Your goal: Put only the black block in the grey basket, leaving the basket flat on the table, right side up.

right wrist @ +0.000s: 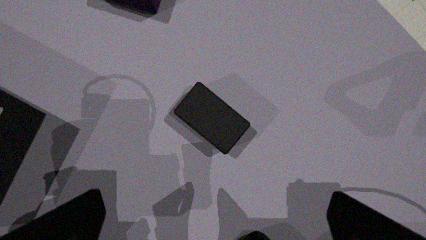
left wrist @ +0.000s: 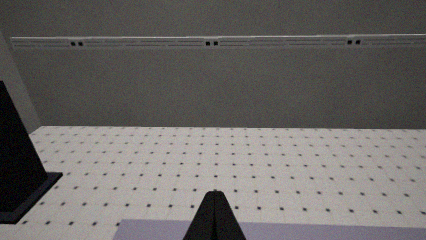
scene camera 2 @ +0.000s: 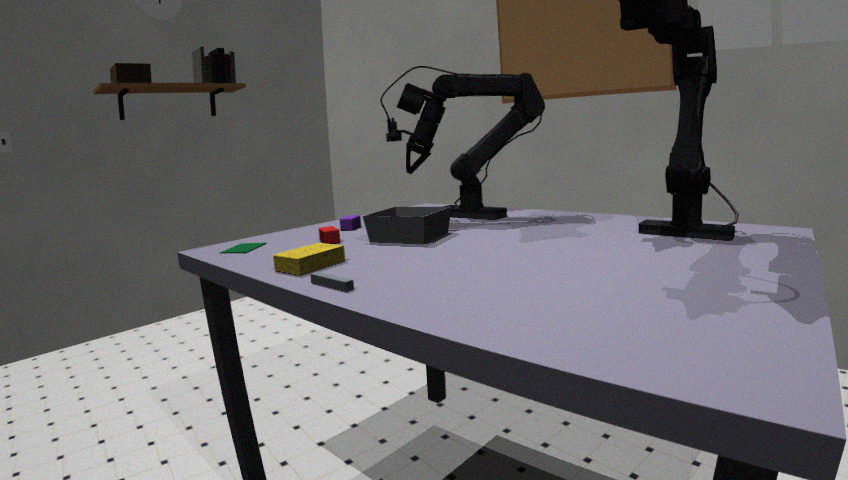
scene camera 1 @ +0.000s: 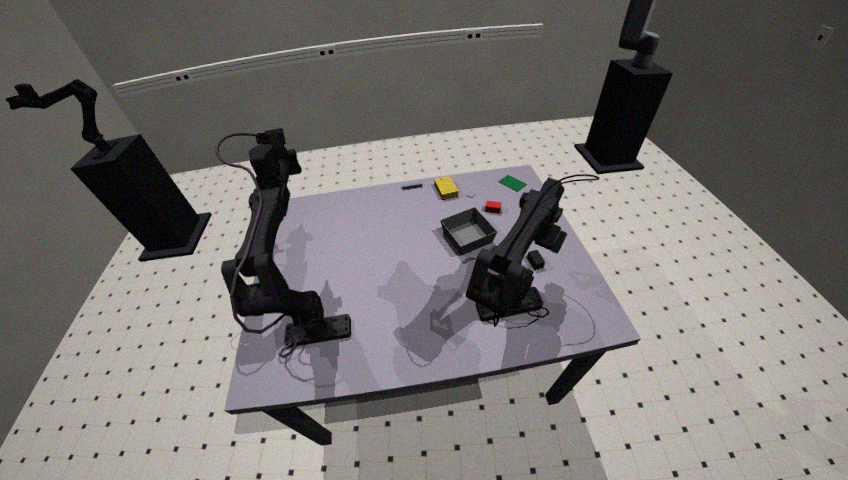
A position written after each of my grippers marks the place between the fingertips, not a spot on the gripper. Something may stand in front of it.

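Note:
My left gripper point(scene camera 1: 285, 149) is visible, and I see my right gripper point(scene camera 2: 408, 172) as well, with the right wrist view giving me another sight of the right gripper point(right wrist: 215, 202). There is a grey basket point(scene camera 2: 405, 225), which I also find in scene camera 1, the basket point(scene camera 1: 469, 230) being visible there too; in the left wrist view the basket is out of frame. A black block point(right wrist: 201, 109) is visible to me as well, yet in the left wrist view the block is out of frame.

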